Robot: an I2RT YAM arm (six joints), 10 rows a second.
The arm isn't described. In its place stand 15 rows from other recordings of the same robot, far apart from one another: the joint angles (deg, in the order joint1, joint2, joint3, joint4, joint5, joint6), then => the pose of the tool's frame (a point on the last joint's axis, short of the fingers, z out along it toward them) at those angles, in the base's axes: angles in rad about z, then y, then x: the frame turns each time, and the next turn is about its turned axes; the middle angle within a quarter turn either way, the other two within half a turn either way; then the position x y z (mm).
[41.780, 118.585, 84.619, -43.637, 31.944, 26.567] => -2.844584 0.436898 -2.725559 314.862 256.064 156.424
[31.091, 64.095, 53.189, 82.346, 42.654, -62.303] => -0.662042 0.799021 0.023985 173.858 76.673 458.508
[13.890, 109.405, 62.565, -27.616, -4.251, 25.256] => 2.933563 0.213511 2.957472 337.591 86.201 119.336
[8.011, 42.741, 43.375, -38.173, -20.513, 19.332] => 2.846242 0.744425 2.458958 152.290 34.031 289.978
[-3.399, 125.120, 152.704, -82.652, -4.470, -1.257] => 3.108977 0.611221 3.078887 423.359 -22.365 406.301
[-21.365, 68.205, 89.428, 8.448, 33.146, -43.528] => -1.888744 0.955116 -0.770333 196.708 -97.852 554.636
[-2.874, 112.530, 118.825, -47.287, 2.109, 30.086] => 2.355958 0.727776 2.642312 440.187 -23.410 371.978
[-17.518, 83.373, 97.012, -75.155, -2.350, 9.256] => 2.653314 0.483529 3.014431 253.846 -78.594 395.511
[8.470, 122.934, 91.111, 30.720, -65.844, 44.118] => 2.875733 0.783195 1.581912 481.740 104.580 255.164
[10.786, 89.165, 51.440, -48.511, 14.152, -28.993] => -2.463071 -0.060869 -2.893384 250.919 38.942 166.737
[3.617, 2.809, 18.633, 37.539, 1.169, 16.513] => 0.415503 0.603439 0.227002 41.032 1.866 338.912
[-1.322, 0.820, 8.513, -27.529, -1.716, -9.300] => -2.709841 1.194264 -2.745134 93.870 -1.100 172.352
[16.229, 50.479, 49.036, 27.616, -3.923, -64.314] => -1.019934 0.370200 -1.079208 188.200 57.317 419.265
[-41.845, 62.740, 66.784, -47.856, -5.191, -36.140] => -3.026339 0.668362 -2.643443 164.713 -143.180 349.535
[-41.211, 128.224, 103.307, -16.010, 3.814, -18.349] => 2.880060 0.780187 -2.737897 384.791 -340.137 200.348
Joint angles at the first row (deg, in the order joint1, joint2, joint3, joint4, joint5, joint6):
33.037, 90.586, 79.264, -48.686, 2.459, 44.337
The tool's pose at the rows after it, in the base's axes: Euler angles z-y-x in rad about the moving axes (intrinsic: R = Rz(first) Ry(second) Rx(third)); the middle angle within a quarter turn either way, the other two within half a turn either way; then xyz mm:
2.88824 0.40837 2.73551 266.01 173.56 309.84
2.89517 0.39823 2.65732 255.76 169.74 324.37
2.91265 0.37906 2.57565 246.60 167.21 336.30
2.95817 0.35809 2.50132 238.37 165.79 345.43
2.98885 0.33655 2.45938 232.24 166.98 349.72
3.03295 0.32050 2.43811 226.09 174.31 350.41
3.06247 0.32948 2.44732 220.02 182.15 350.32
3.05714 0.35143 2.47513 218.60 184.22 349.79
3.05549 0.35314 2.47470 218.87 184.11 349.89
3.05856 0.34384 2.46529 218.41 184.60 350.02
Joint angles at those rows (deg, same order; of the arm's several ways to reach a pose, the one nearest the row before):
33.146, 87.329, 79.264, -49.408, 0.208, 42.719
33.147, 84.445, 79.266, -49.649, -3.661, 42.720
33.147, 82.084, 79.265, -49.605, -8.338, 42.720
33.145, 80.269, 79.264, -49.648, -13.781, 41.735
33.626, 79.374, 79.264, -49.910, -17.038, 41.713
35.309, 79.286, 79.265, -49.911, -18.961, 41.713
37.408, 79.285, 79.262, -49.866, -18.043, 41.692
38.216, 79.307, 79.263, -49.932, -15.486, 41.692
38.173, 79.308, 79.264, -49.845, -15.420, 41.692
38.216, 79.308, 79.265, -49.824, -16.186, 41.932

